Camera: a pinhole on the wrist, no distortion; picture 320 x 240 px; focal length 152.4 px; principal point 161.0 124.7 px. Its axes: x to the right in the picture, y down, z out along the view. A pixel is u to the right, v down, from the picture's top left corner.
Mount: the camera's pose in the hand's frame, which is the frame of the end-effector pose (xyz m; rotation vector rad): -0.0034 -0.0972 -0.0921 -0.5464 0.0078 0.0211
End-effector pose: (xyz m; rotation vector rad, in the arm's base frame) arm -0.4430 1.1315 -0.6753 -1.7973 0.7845 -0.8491
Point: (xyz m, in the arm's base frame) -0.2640 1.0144 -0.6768
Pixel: 299.9 122.2
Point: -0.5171 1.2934 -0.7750
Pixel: 14.1 169.9
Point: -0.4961 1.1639 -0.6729
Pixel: 85.0 194.4
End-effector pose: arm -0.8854 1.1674 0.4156 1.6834 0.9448 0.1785
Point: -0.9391 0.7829 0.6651
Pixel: 12.8 176.6
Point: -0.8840 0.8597 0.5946
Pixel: 51.2 165.5
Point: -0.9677 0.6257 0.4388
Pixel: 11.1 75.5
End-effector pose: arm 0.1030 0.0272 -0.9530 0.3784 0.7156 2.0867
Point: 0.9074 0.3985 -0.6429
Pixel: outside the picture
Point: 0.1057 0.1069 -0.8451
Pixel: 203.3 123.9
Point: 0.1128 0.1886 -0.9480
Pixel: 295.4 54.6
